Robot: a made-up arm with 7 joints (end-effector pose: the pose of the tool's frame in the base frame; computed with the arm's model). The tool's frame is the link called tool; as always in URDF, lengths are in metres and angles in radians. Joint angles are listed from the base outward.
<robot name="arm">
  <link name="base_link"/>
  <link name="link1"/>
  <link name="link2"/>
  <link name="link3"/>
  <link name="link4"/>
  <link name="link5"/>
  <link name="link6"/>
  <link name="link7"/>
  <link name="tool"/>
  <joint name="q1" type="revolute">
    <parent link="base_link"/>
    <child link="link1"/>
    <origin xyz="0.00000 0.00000 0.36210" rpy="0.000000 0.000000 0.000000"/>
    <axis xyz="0 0 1"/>
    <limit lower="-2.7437" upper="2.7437"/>
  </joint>
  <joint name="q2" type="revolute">
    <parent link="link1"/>
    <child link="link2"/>
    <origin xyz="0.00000 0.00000 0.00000" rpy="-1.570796 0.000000 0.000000"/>
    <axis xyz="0 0 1"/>
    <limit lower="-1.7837" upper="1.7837"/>
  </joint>
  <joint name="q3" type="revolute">
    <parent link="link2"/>
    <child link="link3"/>
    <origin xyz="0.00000 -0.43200 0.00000" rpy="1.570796 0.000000 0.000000"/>
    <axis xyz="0 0 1"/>
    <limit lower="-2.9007" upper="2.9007"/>
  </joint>
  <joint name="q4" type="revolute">
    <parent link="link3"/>
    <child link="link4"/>
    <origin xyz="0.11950 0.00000 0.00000" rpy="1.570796 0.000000 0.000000"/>
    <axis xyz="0 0 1"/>
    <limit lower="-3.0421" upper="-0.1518"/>
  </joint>
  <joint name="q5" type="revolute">
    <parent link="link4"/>
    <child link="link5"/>
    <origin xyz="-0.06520 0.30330 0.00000" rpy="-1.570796 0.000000 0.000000"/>
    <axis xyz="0 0 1"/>
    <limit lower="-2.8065" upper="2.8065"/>
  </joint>
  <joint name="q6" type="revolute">
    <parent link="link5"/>
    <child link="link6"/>
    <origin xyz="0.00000 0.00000 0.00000" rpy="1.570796 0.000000 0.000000"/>
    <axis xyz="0 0 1"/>
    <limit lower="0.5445" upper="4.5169"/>
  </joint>
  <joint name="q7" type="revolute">
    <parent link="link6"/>
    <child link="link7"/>
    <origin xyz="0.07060 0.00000 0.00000" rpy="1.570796 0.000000 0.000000"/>
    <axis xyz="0 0 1"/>
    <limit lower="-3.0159" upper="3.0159"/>
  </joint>
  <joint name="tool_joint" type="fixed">
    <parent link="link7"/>
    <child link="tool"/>
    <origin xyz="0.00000 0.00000 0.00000" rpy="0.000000 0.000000 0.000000"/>
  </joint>
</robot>
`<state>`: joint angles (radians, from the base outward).
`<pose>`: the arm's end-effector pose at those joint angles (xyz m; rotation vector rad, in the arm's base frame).
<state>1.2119 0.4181 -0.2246 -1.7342 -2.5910 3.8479 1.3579</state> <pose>0.2312 0.4553 0.5845 -1.0025 -2.7168 -0.5883</pose>
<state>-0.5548 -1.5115 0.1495 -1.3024 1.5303 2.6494 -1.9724</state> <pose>-0.4750 0.2967 0.8268 -0.1875 0.7808 2.0224</pose>
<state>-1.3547 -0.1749 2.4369 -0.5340 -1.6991 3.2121 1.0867</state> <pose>0.0169 0.3484 1.0311 -0.4270 -0.8497 -2.5358</pose>
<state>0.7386 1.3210 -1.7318 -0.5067 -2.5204 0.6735 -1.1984</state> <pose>0.6780 0.3682 0.6177 -0.0325 -1.4784 -0.4989</pose>
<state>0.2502 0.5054 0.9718 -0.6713 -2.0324 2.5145 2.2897</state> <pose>0.3807 0.3852 0.9357 -1.1946 0.5616 -1.6327</pose>
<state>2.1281 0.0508 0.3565 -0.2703 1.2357 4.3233 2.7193</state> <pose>-0.0912 0.1175 1.0366 1.2105 1.1125 2.6355</pose>
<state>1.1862 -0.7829 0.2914 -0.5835 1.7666 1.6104 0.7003</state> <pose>-0.2068 -0.3100 1.0987 -0.4750 -1.7220 0.4304</pose>
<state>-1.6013 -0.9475 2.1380 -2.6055 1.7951 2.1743 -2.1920</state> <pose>0.3246 0.2033 0.3226 -2.4255 -1.6461 -0.1225</pose>
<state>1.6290 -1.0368 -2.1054 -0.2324 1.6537 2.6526 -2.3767</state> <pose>0.1298 -0.7224 0.6489 0.8437 -0.4290 2.0793</pose>
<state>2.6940 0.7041 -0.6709 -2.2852 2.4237 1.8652 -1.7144</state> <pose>-0.2383 0.4242 0.3211 -1.1617 -1.5380 0.3586</pose>
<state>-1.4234 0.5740 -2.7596 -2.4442 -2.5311 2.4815 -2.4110</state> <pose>-0.1861 0.1453 0.6857 -1.2294 -0.3831 -0.2540</pose>
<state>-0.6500 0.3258 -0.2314 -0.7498 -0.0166 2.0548 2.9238</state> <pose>0.3725 -0.3681 0.9957 0.6760 2.1380 -0.7129</pose>
